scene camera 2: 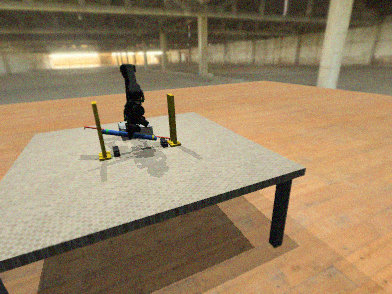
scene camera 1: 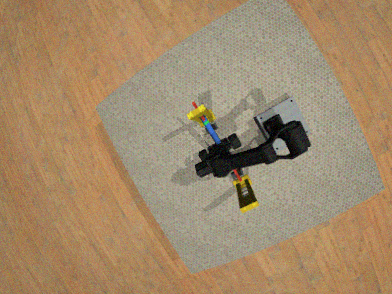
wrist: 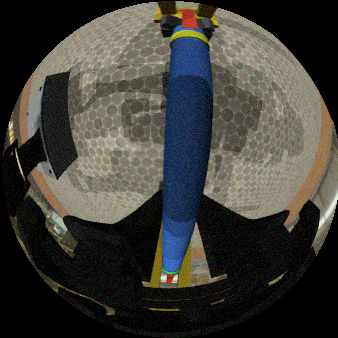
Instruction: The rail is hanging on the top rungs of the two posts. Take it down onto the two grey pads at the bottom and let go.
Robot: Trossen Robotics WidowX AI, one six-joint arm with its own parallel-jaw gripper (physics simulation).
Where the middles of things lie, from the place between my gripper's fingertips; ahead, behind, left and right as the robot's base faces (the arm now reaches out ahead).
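As for the blue rail [wrist: 189,100], my hand is 10 mm to the right of it and 20 mm below it.
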